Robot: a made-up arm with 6 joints.
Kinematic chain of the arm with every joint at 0, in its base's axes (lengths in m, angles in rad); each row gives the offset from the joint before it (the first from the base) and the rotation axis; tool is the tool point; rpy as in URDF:
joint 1: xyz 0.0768 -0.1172 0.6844 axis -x
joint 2: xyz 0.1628 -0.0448 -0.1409 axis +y
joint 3: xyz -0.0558 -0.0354 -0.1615 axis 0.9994 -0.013 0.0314
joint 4: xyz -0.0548 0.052 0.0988 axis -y
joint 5: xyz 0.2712 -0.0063 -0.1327 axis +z
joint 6: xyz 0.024 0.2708 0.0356 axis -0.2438 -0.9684 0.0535
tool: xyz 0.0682 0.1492 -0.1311 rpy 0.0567 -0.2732 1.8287
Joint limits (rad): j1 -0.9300..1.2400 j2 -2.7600..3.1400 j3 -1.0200..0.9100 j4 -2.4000..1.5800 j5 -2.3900..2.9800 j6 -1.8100..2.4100
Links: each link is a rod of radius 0.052 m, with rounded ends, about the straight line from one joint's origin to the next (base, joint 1, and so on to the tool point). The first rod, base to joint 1, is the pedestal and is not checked.
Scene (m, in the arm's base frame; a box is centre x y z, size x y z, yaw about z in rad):
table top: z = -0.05
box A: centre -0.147 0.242 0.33 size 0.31 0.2 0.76 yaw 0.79
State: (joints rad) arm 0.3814 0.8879 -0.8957 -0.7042 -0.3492 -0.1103
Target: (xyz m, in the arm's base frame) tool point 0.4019 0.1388 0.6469
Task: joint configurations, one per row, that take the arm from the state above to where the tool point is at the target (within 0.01 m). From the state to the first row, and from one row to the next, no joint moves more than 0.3 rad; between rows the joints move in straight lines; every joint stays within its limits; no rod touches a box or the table.
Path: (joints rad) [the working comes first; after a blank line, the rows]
Joints at the target: 0.8231 1.8888 0.2168 -1.5186 0.9216 -0.6310
Straight joint move there: touches box A.

1: 0.5359 0.7117 -0.7003 -0.6525 -0.0519 -0.0685
2: 0.6904 0.5355 -0.5049 -0.6008 0.2453 -0.0266
3: 0.8449 0.3594 -0.3095 -0.5491 0.5426 0.0152
4: 0.9994 0.1832 -0.1141 -0.4974 0.8399 0.0571
5: 1.1539 0.0070 0.0813 -0.4458 1.1371 0.0989
6: 1.1066 0.2758 0.1007 -0.5990 1.1063 -0.0053
7: 1.0594 0.5447 0.1200 -0.7523 1.0755 -0.1096
8: 1.0121 0.8135 0.1394 -0.9056 1.0448 -0.2139
9: 0.9649 1.0823 0.1588 -1.0588 1.0140 -0.3182
10: 0.9176 1.3511 0.1781 -1.2121 0.9832 -0.4225
11: 0.8704 1.6200 0.1975 -1.3653 0.9524 -0.5267
12: 0.8231 1.8888 0.2168 -1.5186 0.9216 -0.6310

